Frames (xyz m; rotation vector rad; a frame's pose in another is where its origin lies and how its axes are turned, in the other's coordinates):
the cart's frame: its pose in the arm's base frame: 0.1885 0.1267 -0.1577 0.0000 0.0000 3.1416
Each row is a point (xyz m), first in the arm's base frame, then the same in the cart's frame.
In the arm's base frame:
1: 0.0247 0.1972 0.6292
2: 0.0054 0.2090 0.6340
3: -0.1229 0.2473 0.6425
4: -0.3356 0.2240 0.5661
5: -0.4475 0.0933 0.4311
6: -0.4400 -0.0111 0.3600
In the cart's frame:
1: 0.1638 -0.0705 0.7869
2: 0.1831 -0.0823 0.7917
3: 0.3114 -0.1206 0.8002
4: 0.5241 -0.0973 0.7238
5: 0.6360 0.0334 0.5888
6: 0.6285 0.1378 0.5177

